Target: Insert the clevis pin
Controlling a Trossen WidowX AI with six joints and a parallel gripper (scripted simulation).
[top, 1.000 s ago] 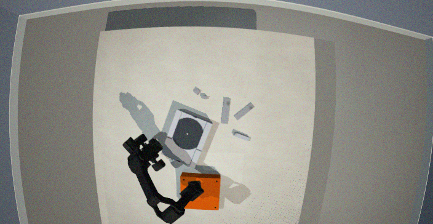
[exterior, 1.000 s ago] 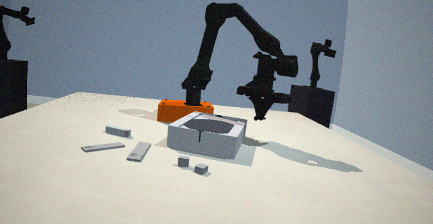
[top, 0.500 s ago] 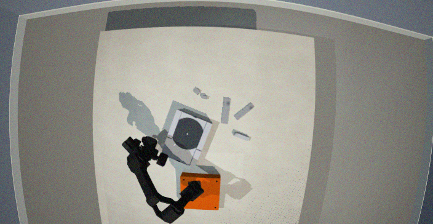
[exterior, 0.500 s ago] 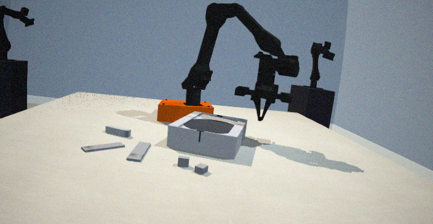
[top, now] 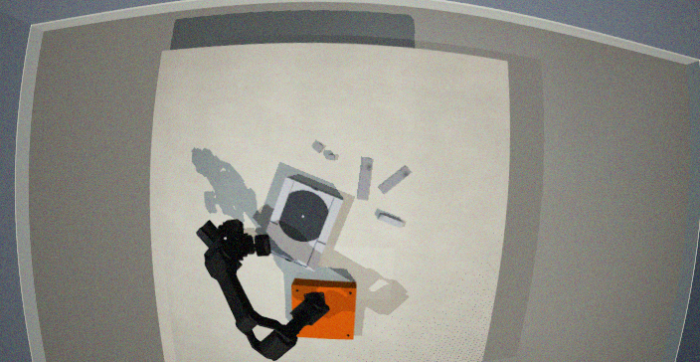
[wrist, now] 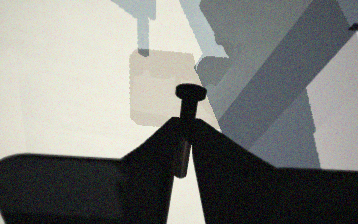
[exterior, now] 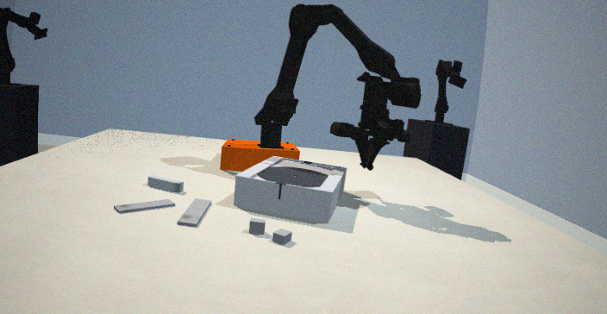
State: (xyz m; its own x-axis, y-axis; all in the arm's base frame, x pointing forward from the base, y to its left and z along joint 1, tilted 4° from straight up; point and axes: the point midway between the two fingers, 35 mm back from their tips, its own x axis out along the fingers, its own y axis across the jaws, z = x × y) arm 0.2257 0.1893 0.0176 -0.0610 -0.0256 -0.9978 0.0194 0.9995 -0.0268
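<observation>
Right now my gripper tip is 19 cm to the left of the dark aluminium disc, 6 cm short of it and 1 cm above it. The rest, counted from my gripper tip: clevis pin 1 cm above; then grey block 46 cm to the right, 6 cm below, 1 cm ahead; then steel tray 18 cm to the right, 3 cm ahead, 2 cm below.
</observation>
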